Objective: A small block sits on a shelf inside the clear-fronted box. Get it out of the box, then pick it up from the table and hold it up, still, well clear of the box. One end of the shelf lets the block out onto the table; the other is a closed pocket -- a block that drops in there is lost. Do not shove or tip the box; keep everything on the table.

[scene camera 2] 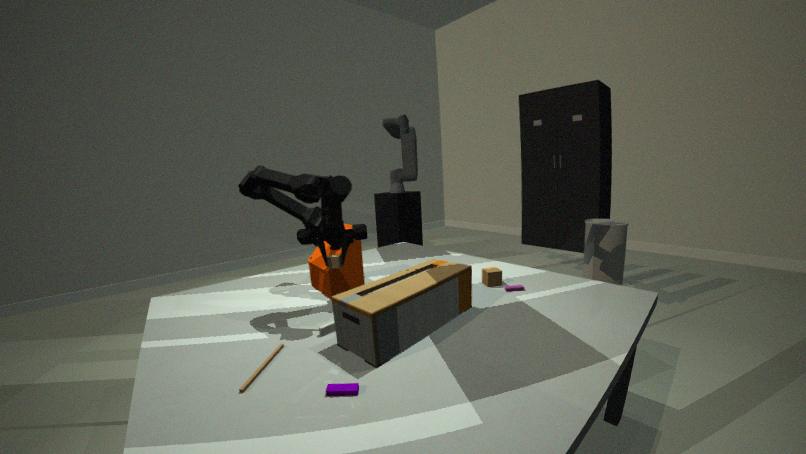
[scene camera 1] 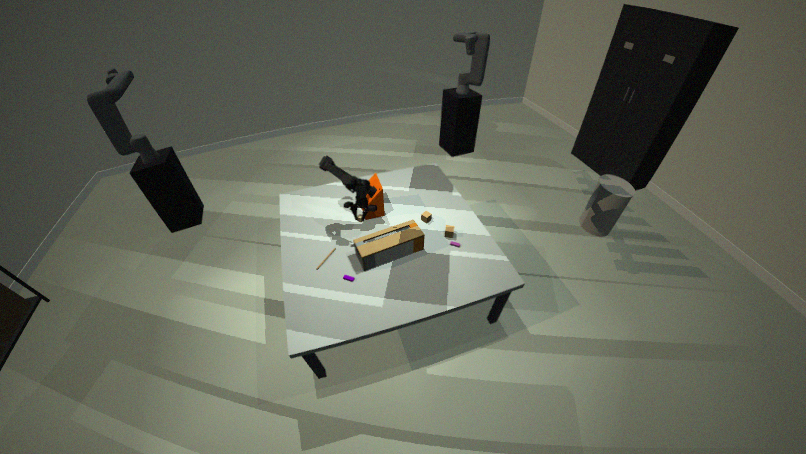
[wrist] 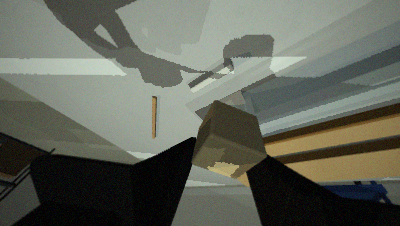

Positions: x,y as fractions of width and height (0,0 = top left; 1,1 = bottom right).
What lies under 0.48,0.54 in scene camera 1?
A box.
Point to a box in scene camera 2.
At 0.47,0.71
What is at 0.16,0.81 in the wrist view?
My gripper.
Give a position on a tan block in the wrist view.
At 0.57,0.63
